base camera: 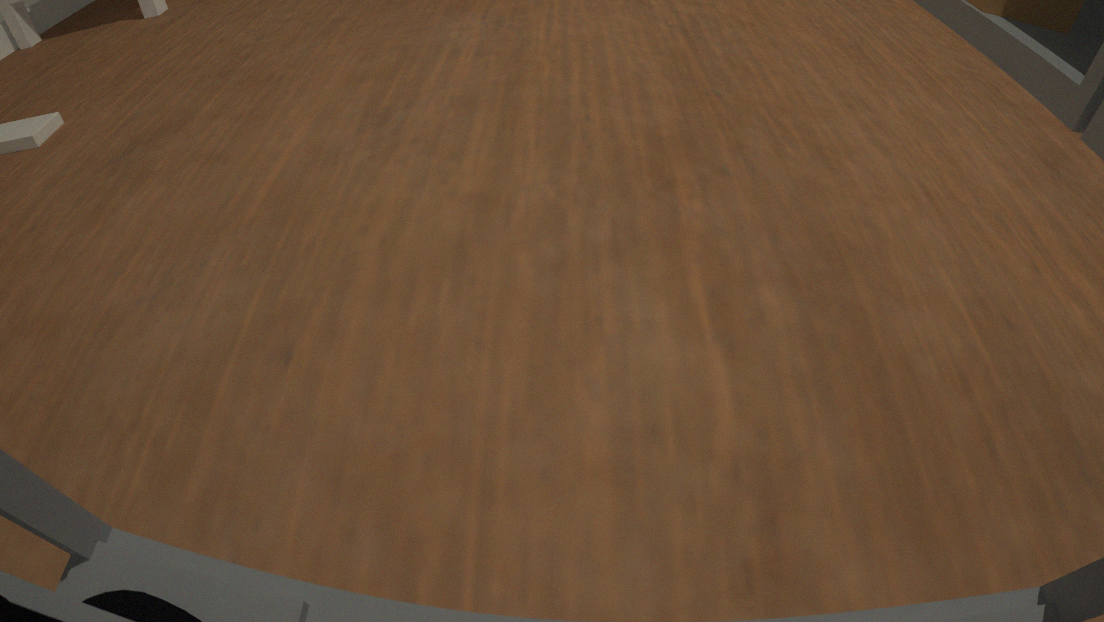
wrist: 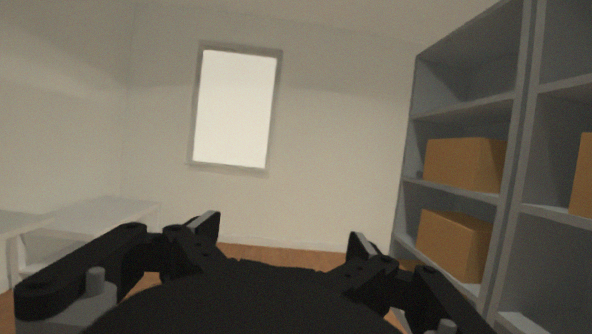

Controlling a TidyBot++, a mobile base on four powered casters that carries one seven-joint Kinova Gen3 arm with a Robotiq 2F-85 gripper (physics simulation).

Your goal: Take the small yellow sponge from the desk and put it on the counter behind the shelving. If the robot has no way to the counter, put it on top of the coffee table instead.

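Frame: origin at the arm's base, x ahead, y left, z up, level; centimetres.
Where they show: gripper, fingertip midpoint: (wrist: 283, 236).
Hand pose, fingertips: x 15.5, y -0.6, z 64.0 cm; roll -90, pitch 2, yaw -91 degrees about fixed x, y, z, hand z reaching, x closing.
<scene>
After its pixels a point has its place.
My gripper (wrist: 283, 236) @(x 15.5, y -0.6, z 64.1 cm) is open, with no thing between its fingertips. It is held up, facing a pale wall. The yellow sponge does not show in either view. Grey shelving (base camera: 1027, 69) @(x 110.5, y -89.0, z -36.0 cm) (wrist: 450, 189) @(x 127.0, y -88.0, z 57.9 cm) stands on the right in both views. The counter behind it does not show. At the left of the wrist view are a low pale table (wrist: 100, 212) @(x 175.3, y 141.3, z 5.3 cm) in the corner and part of another pale table top (wrist: 20, 222) @(x 79.3, y 95.9, z 32.4 cm) nearer to me. I cannot tell whether either is the desk or the coffee table.
Orange-brown boxes (wrist: 465, 165) @(x 121.3, y -90.4, z 71.8 cm) (wrist: 452, 245) @(x 120.7, y -90.4, z 28.8 cm) (wrist: 582, 175) @(x 68.8, y -93.6, z 72.5 cm) sit on the shelves. A bright window (wrist: 235, 107) @(x 257.2, y 64.7, z 105.8 cm) is in the far wall. A pale flat piece (base camera: 30, 132) juts in at the left of the base camera view, and a pale leg (base camera: 152, 7) @(x 136.2, y 114.8, z -37.0 cm) stands farther back. Wooden floor (base camera: 556, 270) @(x 45.2, y 2.9, z -39.7 cm) lies before my base.
</scene>
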